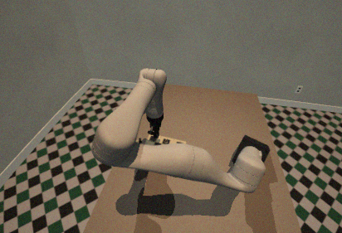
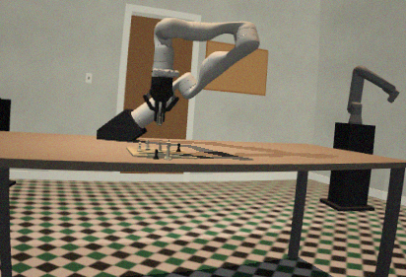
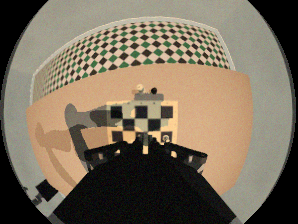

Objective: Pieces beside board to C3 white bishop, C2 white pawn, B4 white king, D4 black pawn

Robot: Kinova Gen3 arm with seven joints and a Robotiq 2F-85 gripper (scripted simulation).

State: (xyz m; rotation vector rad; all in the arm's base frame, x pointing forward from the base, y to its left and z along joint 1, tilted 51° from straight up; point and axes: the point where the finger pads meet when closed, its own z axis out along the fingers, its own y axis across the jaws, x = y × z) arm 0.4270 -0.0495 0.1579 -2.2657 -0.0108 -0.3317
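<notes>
Right now the chessboard is 12 cm below my hand, 3 cm behind it and 1 cm to the left of it.
</notes>
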